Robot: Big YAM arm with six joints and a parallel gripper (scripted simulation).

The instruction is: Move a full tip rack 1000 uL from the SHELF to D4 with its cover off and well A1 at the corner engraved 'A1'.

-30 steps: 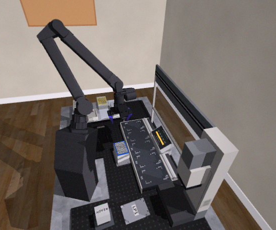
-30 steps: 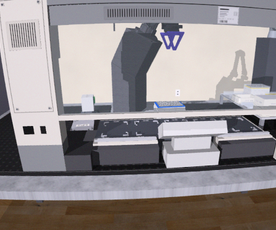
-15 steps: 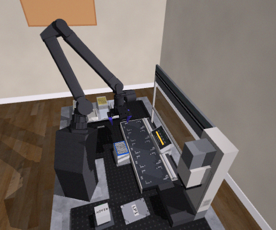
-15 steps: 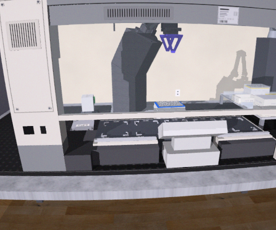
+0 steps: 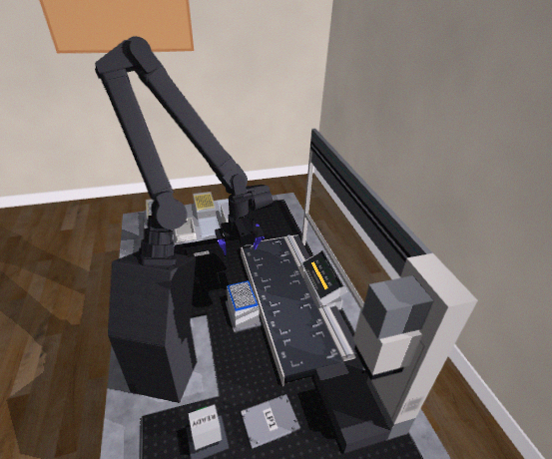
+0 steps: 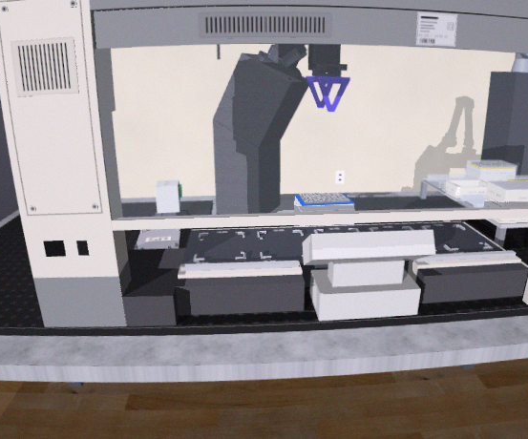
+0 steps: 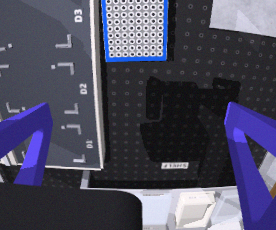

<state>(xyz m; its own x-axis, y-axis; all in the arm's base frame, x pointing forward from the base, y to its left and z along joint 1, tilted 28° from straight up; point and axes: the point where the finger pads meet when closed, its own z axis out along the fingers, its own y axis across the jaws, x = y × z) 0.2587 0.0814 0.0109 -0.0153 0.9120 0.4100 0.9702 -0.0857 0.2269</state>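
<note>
My gripper is now 24 cm above the tip rack, 1 cm to the left of it and 1 cm short of it. The rest, counted from my hand: shelf label: 38 cm to the left, 32 cm below, 10 cm behind; then ready block: 36 cm to the right, 24 cm below, 19 cm behind; then regrip nest RG: 31 cm below.
</note>
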